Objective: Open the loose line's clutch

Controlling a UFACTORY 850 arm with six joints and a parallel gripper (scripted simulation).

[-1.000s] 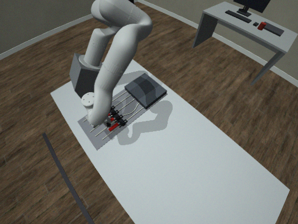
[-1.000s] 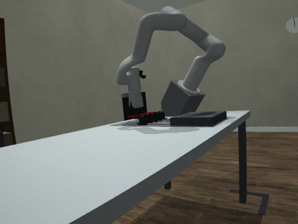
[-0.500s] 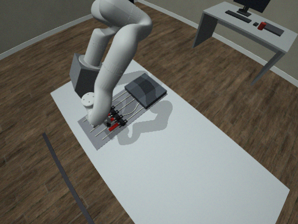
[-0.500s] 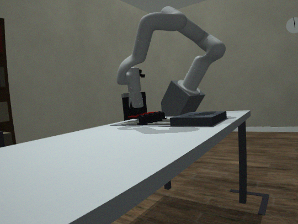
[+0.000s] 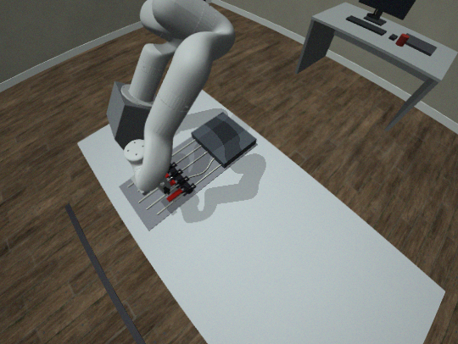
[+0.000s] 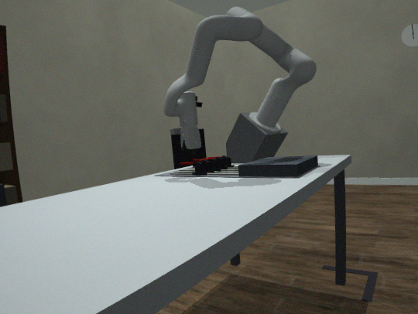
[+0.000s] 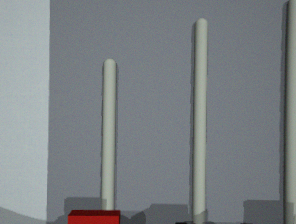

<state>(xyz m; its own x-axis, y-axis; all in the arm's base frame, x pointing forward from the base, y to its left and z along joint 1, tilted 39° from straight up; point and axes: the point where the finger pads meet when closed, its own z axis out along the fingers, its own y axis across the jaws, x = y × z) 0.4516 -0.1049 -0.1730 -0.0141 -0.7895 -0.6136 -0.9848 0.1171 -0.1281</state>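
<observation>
Now: hand 60 mm to the left of the grey baseplate, 60 mm past it and 60 mm above it.
</observation>
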